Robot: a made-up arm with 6 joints.
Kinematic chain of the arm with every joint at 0, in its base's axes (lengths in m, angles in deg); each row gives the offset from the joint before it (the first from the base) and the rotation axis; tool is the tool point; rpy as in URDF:
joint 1: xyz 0 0 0.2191 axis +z
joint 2: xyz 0 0 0 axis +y
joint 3: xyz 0.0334 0 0.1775 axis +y
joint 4: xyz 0.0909 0 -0.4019 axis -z
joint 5: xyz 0 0 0 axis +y
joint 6: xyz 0.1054 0 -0.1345 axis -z
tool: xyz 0 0 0 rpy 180 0 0
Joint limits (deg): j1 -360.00..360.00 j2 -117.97..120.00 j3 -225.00..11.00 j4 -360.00..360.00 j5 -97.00..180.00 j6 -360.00..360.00
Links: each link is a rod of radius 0.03 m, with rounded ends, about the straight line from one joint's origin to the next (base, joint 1, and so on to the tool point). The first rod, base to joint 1, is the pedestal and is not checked.
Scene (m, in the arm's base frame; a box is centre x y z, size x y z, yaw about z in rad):
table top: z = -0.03
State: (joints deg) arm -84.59 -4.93 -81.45 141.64 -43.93 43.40
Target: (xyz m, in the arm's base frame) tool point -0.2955 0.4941 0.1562
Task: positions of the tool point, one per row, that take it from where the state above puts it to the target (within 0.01 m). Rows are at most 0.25 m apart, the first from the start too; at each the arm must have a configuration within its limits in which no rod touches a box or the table.
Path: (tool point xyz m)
1: -0.0687 -0.3936 0.5026
2: -0.0852 -0.2737 0.6431
3: -0.1139 -0.1065 0.7270
4: -0.1533 0.0822 0.7386
5: -0.1985 0.2623 0.6738
6: -0.2427 0.4045 0.5408
7: -0.2775 0.4861 0.3591
8: -0.2955 0.4941 0.1563

